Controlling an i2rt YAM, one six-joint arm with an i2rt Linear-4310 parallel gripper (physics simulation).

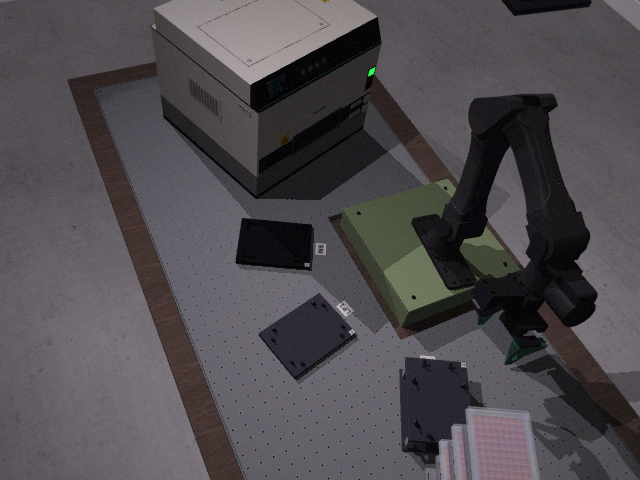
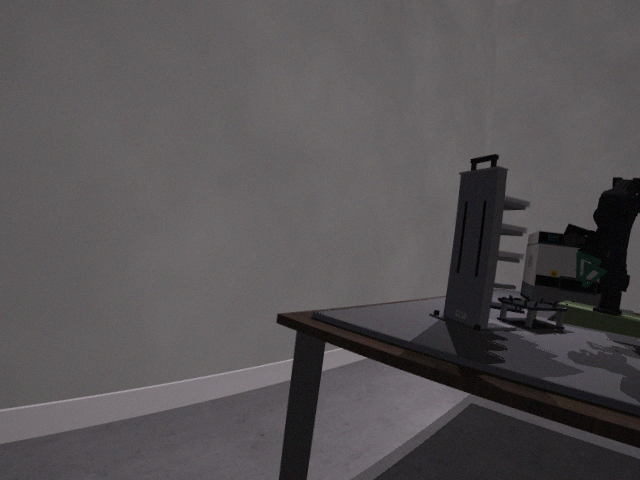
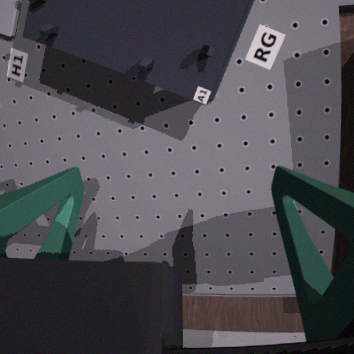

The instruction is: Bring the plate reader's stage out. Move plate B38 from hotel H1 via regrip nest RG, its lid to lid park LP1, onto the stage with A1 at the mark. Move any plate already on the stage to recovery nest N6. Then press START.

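Where they show: gripper, fingertip midpoint: (image 1: 493, 343) (image 2: 581, 283) (image 3: 177, 177); arm's base, origin of the base link: (image 1: 441, 251) (image 2: 607, 312).
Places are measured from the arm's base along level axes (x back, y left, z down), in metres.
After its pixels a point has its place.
The plate reader (image 1: 206, 77) {y -0.436, x -0.426, z -0.209 m} (image 2: 560, 258) {y -0.331, x -0.260, z -0.169 m} shows no stage outside its front. Hotel H1 (image 2: 473, 248) {y 0.581, x -0.255, z -0.150 m} holds several plates on its levels. Its top plate (image 1: 498, 444) {y 0.473, x -0.233, z -0.296 m} is pink under a clear cover; I cannot read which is B38. Regrip nest RG (image 1: 439, 397) {y 0.313, x -0.160, z -0.013 m} (image 3: 140, 30) {y 0.310, x -0.131, z -0.013 m} is empty beside the hotel. Lid park LP1 (image 1: 307, 335) {y 0.099, x -0.348, z 0.038 m} is empty. Recovery nest N6 (image 1: 273, 242) {y -0.143, x -0.350, z 0.035 m} is dark and bears no visible plate. My gripper (image 1: 502, 338) {y 0.268, x -0.049, z -0.091 m} (image 3: 177, 177) {y 0.268, x -0.049, z -0.091 m} is open and empty, above the table between RG and the table edge. The START button cannot be made out.
The green base block (image 1: 382, 227) {y -0.096, x -0.107, z -0.001 m} carries the arm between the reader and RG. The reader's status light (image 1: 371, 71) {y -0.446, x -0.023, z -0.154 m} is green. The table's wooden rim (image 1: 118, 175) {y -0.447, x -0.653, z 0.060 m} (image 3: 240, 314) {y 0.219, x 0.195, z 0.060 m} runs around the perforated top. A handle (image 2: 484, 161) {y 0.564, x -0.258, z -0.379 m} tops the tall hotel.
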